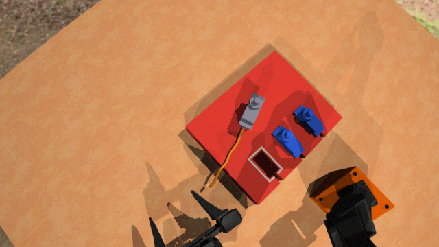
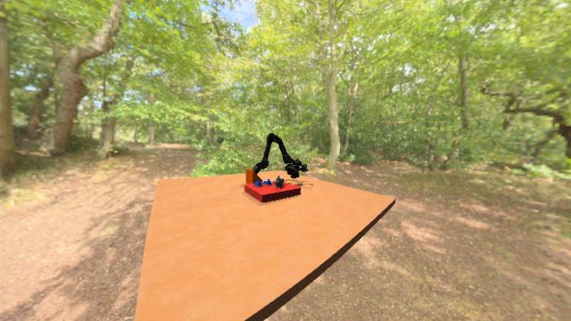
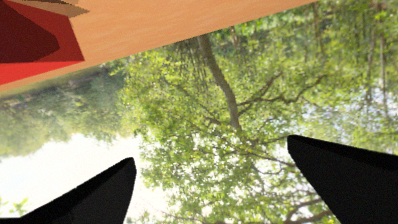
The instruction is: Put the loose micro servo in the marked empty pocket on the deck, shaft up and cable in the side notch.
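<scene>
My gripper tip is 70 mm short of the red deck, 270 mm to the left of it and 110 mm above it.
</scene>
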